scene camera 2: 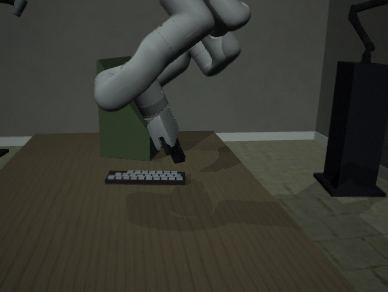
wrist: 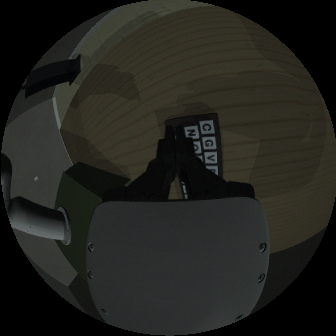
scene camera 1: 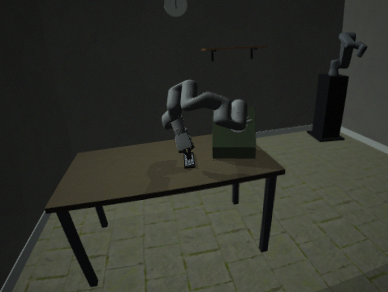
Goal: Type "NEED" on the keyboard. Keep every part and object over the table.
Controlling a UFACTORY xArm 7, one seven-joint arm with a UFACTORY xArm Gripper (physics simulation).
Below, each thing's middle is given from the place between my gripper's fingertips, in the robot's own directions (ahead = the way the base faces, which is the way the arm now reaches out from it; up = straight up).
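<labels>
Dark keyboard [scene camera 2: 114,177]: my hand 50 mm above it, 90 mm to the left of it, 10 mm short of it.
</labels>
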